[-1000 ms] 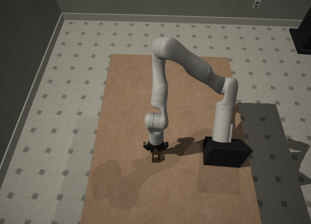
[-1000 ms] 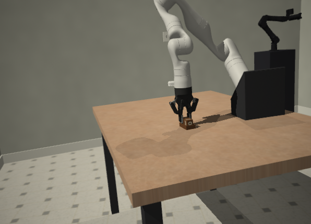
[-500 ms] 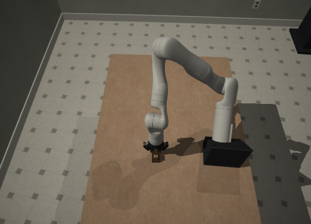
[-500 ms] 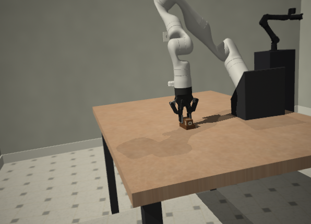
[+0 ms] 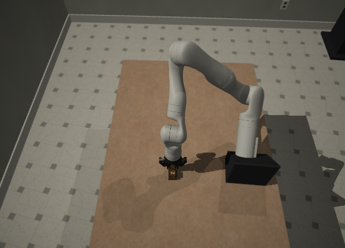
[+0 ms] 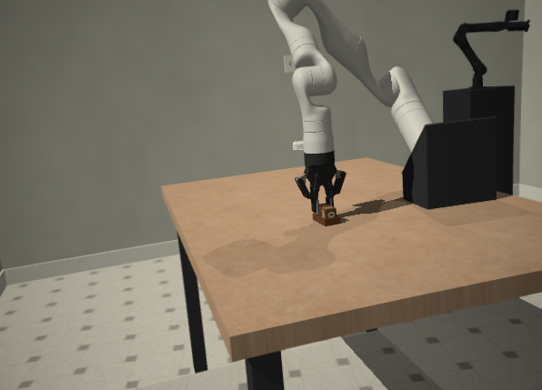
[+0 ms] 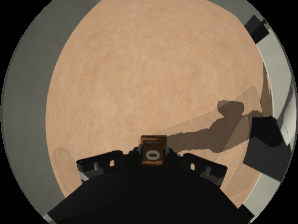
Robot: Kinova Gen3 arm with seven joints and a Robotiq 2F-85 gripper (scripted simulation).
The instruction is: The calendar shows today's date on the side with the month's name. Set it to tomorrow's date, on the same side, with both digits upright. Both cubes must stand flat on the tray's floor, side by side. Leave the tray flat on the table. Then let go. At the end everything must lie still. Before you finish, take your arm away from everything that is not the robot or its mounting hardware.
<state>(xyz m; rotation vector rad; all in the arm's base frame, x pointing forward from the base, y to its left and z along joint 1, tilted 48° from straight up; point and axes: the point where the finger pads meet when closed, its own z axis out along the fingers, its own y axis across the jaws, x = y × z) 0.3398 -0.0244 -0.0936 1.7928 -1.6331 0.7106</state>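
My hand is 30 mm above the tray and 20 mm to the right of it.
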